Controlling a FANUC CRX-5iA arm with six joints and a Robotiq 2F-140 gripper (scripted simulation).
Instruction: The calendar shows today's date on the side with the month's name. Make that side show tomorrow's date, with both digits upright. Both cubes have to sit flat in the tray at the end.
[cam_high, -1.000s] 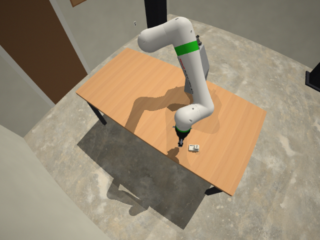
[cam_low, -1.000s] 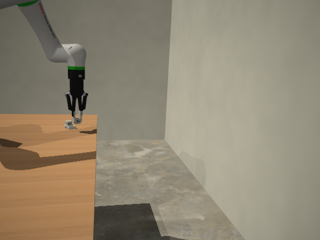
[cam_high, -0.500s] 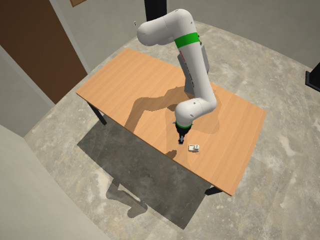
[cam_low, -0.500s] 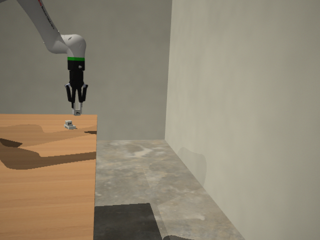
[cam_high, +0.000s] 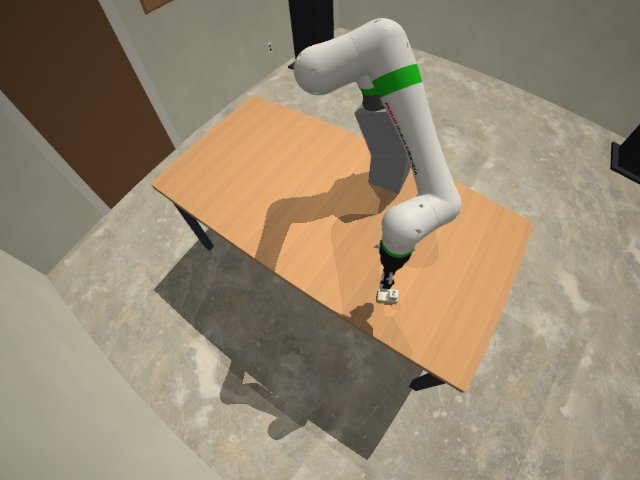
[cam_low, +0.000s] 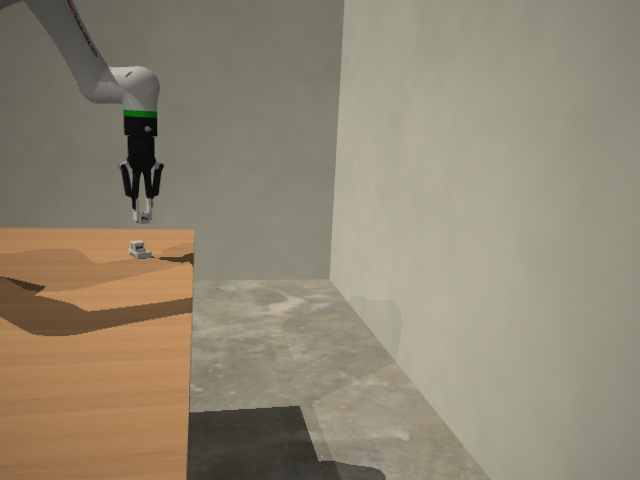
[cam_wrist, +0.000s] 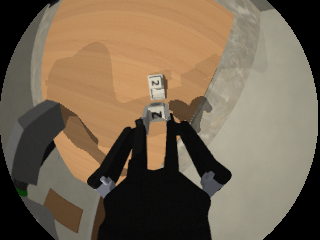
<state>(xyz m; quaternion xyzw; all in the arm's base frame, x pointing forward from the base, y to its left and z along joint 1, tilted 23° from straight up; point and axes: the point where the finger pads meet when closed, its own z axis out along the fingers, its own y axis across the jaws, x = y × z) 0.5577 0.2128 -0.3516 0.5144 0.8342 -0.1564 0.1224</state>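
Right now the calendar tray is 14 cm below my hand, 3 cm to the left of it and 1 cm behind it. Also, from my hand: white date cube: 3 cm below.
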